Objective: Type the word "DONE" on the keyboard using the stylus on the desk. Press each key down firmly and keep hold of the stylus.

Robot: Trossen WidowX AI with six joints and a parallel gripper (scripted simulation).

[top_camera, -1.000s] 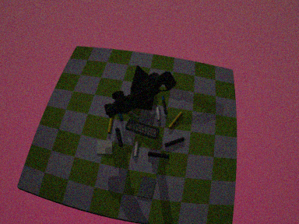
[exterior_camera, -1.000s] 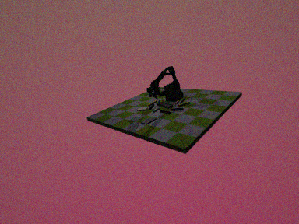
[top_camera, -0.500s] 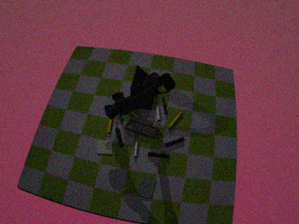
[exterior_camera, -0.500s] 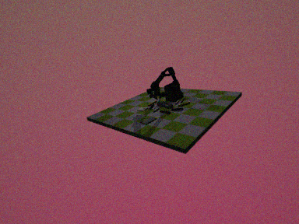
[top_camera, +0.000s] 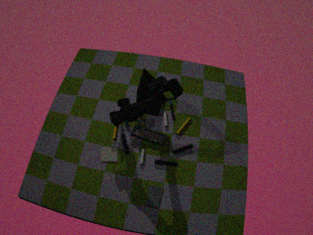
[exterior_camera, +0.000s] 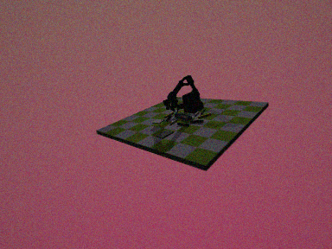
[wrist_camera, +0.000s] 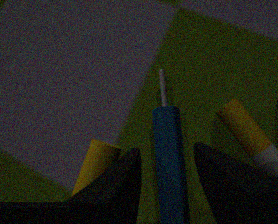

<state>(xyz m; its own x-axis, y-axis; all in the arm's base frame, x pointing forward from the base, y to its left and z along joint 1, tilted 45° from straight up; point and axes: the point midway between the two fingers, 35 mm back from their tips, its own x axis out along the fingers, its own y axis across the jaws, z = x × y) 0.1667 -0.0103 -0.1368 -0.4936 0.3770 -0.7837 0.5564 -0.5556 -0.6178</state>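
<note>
Right now my gripper tip is 1 cm to the left of the dark blue stylus, 1 cm past it and 1 cm above it. Round my gripper tip: pale note pad: 27 cm ahead, 2 cm below; then grey slab: 45 cm ahead, 30 cm to the left, 2 cm below; then thin grey tip: 4 cm behind, 2 cm to the right, 1 cm below.
</note>
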